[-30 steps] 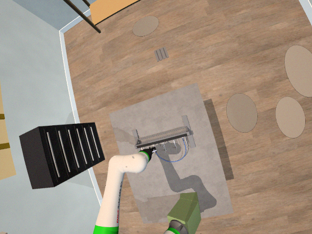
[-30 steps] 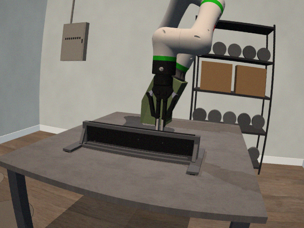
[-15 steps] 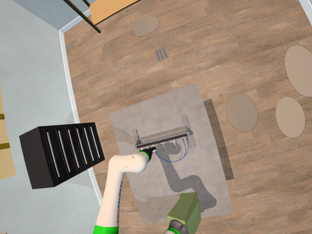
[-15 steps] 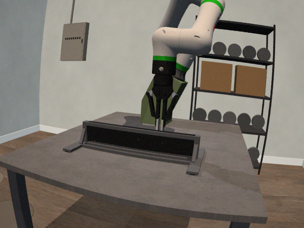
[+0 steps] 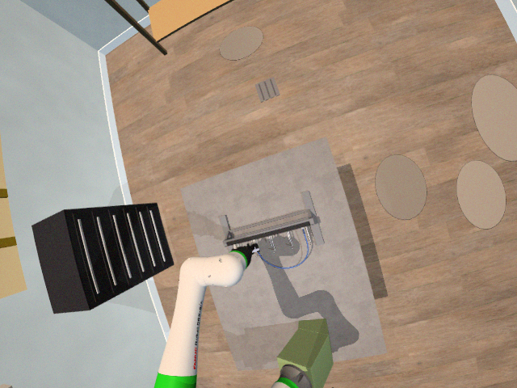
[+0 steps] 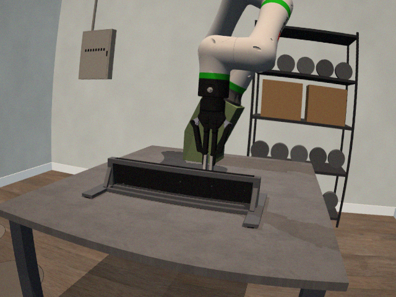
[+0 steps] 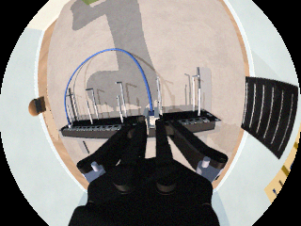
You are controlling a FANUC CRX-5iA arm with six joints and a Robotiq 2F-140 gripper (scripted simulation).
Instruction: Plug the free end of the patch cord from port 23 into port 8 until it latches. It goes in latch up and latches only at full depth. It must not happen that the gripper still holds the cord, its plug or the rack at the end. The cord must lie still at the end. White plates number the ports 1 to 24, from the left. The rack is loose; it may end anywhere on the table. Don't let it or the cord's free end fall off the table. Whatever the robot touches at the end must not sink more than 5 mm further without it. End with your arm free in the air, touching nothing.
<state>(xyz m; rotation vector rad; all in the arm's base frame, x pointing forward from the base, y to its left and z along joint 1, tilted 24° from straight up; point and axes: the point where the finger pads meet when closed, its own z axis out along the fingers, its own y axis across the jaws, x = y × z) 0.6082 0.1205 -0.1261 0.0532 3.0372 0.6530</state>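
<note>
The plug is 30 mm below my hand and 10 mm ahead of it.
</note>
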